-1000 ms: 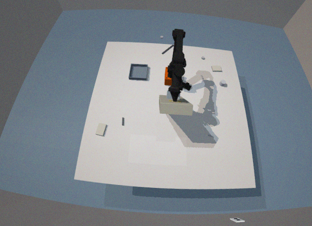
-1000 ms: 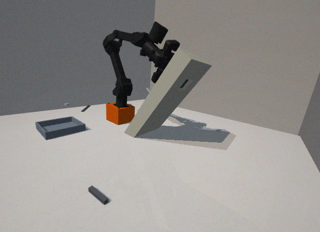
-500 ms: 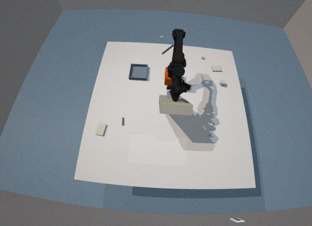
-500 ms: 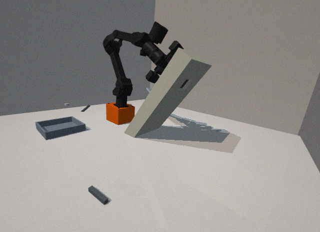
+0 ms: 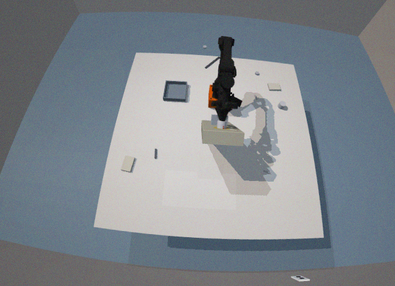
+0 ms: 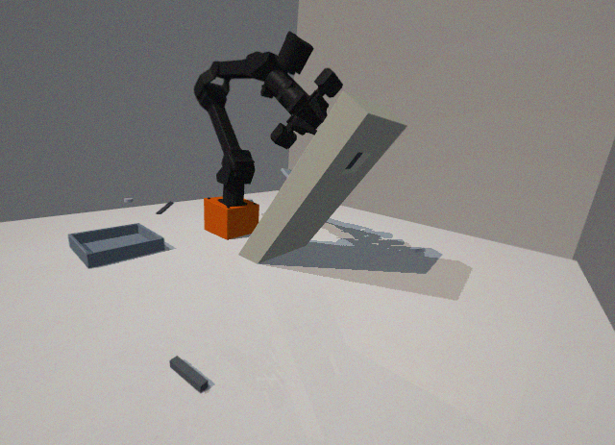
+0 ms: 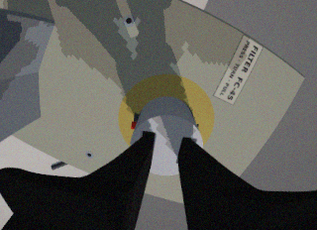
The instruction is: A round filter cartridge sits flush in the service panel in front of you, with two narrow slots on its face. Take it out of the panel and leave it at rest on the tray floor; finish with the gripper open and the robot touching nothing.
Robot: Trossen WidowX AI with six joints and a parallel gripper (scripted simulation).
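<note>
Right now the round filter cartridge is 10 mm ahead of my gripper tip and 10 mm below it. The rest, counted from my gripper tip: tray (350 mm behind, 320 mm to the right, 290 mm below).
</note>
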